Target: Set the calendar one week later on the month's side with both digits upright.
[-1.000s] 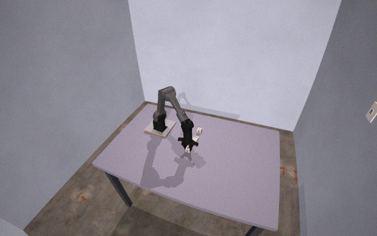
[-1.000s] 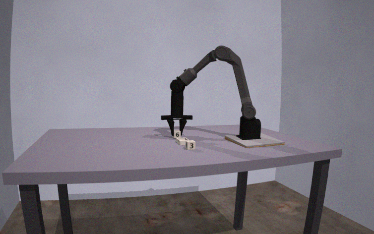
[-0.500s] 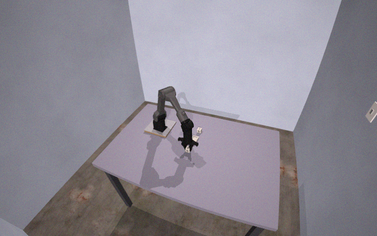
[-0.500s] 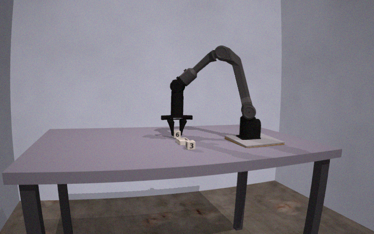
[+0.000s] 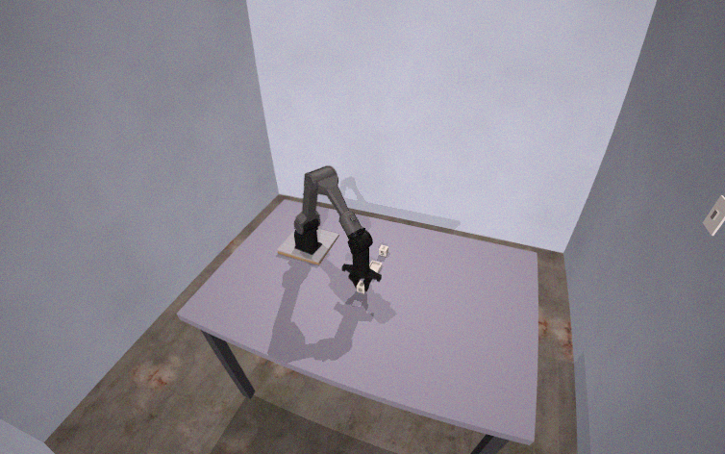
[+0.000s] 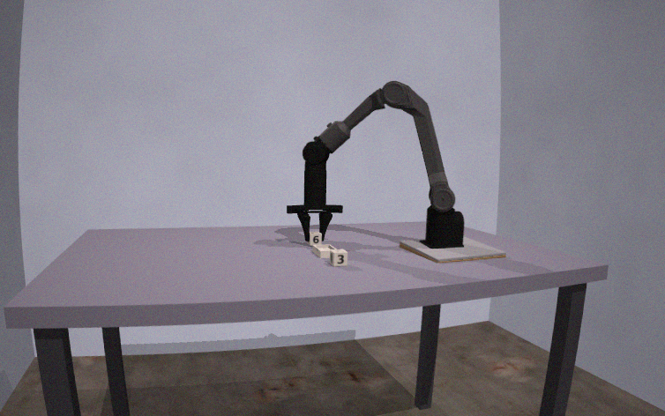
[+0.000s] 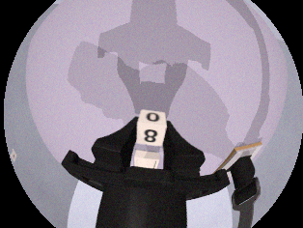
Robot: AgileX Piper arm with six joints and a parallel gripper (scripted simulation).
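The cream cube is right at my hand. Also, from my hand: tray: 10 mm behind, 110 mm to the left, 10 mm below.
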